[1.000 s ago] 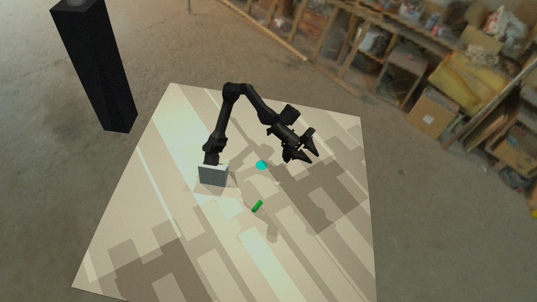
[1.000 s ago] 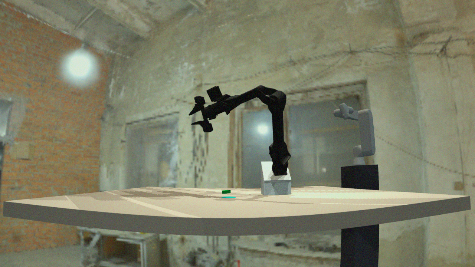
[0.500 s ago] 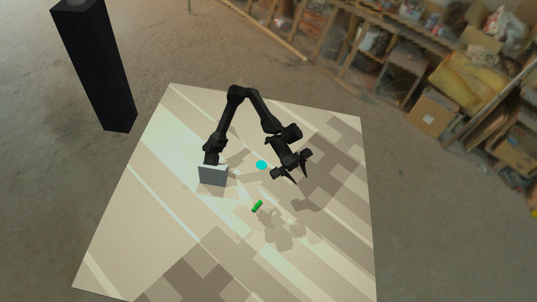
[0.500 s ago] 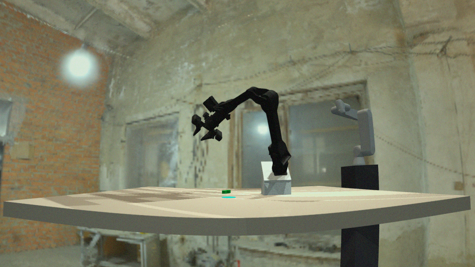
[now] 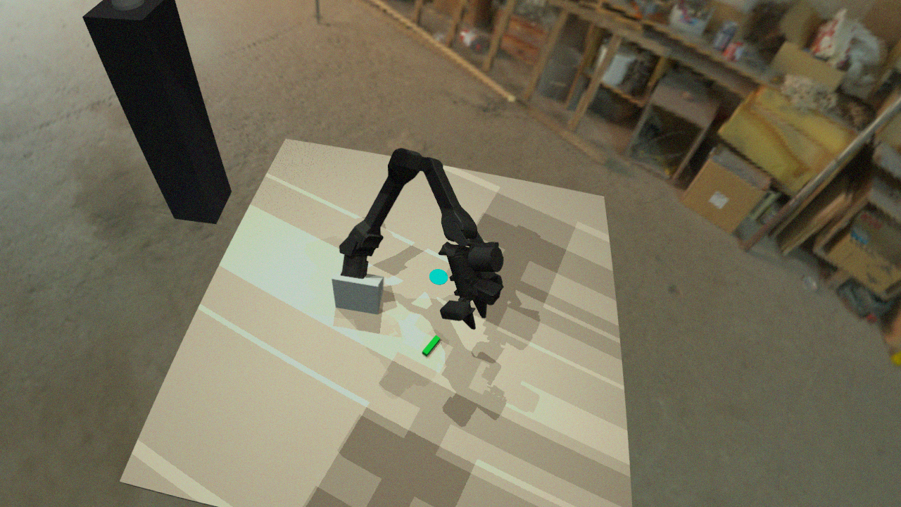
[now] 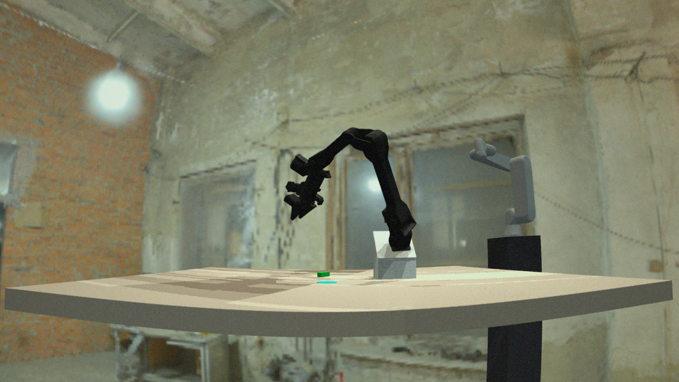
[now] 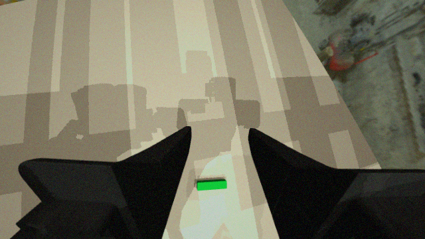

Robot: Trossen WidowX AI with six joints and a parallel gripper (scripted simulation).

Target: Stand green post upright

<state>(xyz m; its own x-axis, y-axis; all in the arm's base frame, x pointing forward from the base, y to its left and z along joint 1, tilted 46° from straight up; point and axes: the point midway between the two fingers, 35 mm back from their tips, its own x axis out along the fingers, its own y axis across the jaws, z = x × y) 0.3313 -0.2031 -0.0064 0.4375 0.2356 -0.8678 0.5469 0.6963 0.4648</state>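
My gripper tip is 210 mm above the green post, 100 mm past it and 20 mm to the right of it. Also, from my gripper tip: cyan circle: 270 mm to the left, 210 mm below, 100 mm behind.
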